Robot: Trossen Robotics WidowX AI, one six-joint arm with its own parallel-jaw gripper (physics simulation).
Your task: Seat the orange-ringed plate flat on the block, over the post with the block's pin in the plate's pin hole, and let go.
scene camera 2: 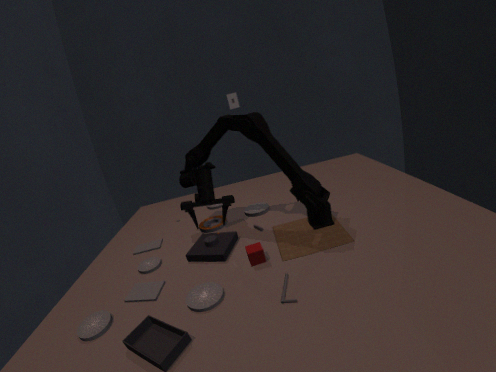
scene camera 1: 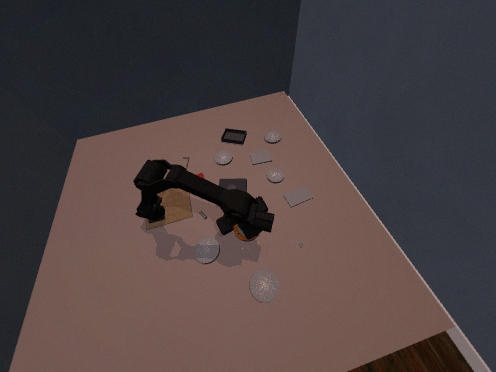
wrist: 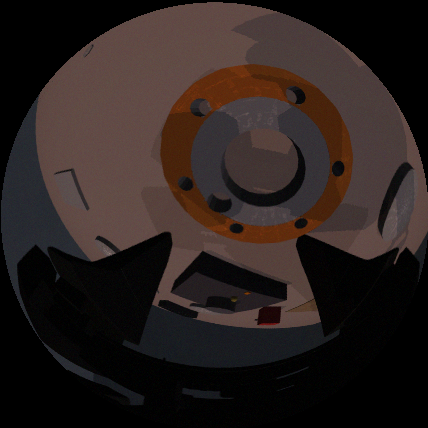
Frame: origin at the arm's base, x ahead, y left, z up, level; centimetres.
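Seen in the pictures: gripper, fingertip midpoint: (scene camera 2: 211,227) (wrist: 237,240); arm's base, link origin: (scene camera 2: 321,222) (scene camera 1: 156,214).
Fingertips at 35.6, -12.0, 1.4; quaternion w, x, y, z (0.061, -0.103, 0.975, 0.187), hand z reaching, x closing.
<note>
Pixels of each thing's top centre, then the offset from my fingertips to it, as dx, dy, dz. "*": a spot on its surface instead.
- orange-ringed plate, top centre: (wrist: 264,171) (scene camera 2: 212,222) (scene camera 1: 246,227) +0.1, -4.8, -0.4
- dark block, top centre: (wrist: 219,310) (scene camera 2: 210,238) (scene camera 1: 231,188) -1.8, +12.7, +2.3
- round post, surface spot: (wrist: 220,302) * -1.4, +10.8, +1.6
- small yellowish pin, surface spot: (wrist: 234,299) * -2.8, +9.5, +1.2
- red cube, top centre: (wrist: 267,323) (scene camera 2: 253,247) -14.7, +23.0, +2.3
- grey disc, top centre: (scene camera 2: 256,207) (scene camera 1: 206,249) -16.7, -9.0, -0.4
- black tray, top centre: (scene camera 2: 153,337) (wrist: 176,312) (scene camera 1: 233,134) +6.9, +46.7, +0.8
The orange-ringed plate (scene camera 1: 245,238) (scene camera 2: 202,225) (wrist: 175,145) lies flat on the table, with a grey inner ring and a wide centre hole. Its pin hole (wrist: 220,202) is in the grey ring, on the side toward the block. The dark block (scene camera 1: 233,183) (scene camera 2: 220,250) (wrist: 200,285) stands apart from the plate, with a round post (scene camera 2: 211,240) (wrist: 220,302) on top and a small yellowish pin (wrist: 234,299) beside the post. My gripper (scene camera 2: 211,227) (wrist: 237,240) is open and empty, low by the plate, fingertips spread near its block-side edge. The arm partly hides the plate in scene camera 1.
A red cube (scene camera 2: 256,254) (wrist: 269,316) stands beside the block. A wooden board (scene camera 1: 177,205) (scene camera 2: 295,245) lies under the arm's base. A grey disc (scene camera 1: 207,250) and a larger one (scene camera 1: 264,285) lie near the plate. A black tray (scene camera 1: 234,136) and grey slabs lie beyond the block.
</note>
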